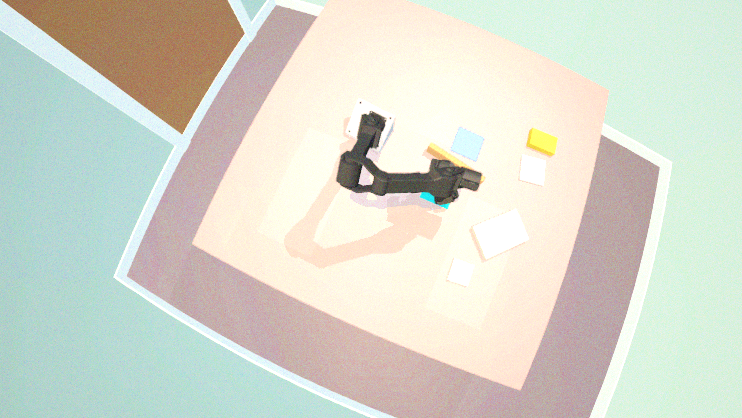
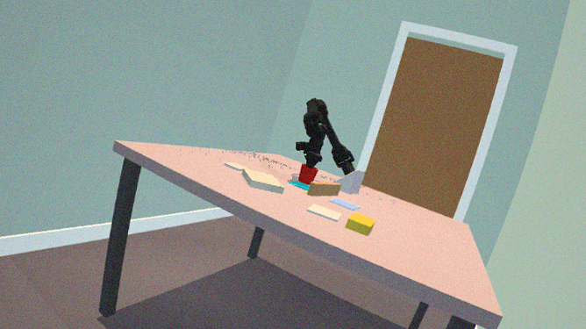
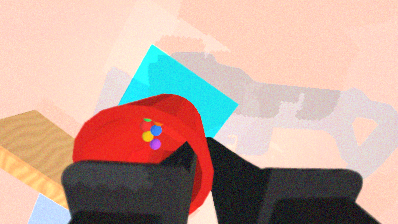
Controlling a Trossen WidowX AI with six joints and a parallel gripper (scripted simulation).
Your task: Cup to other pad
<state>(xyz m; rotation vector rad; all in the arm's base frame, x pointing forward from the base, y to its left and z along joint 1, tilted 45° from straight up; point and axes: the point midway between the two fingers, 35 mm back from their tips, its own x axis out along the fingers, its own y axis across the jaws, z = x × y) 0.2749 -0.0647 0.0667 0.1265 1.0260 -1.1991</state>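
The cyan pad lies 2 cm ahead of my gripper tip, 2 cm to the left of it and 6 cm below it. The rest, counted from my gripper tip: pale blue pad (4 cm ahead, 23 cm to the left, 6 cm below); cup (2 cm ahead, 2 cm to the left); wooden block (3 cm ahead, 12 cm to the left, 4 cm below).
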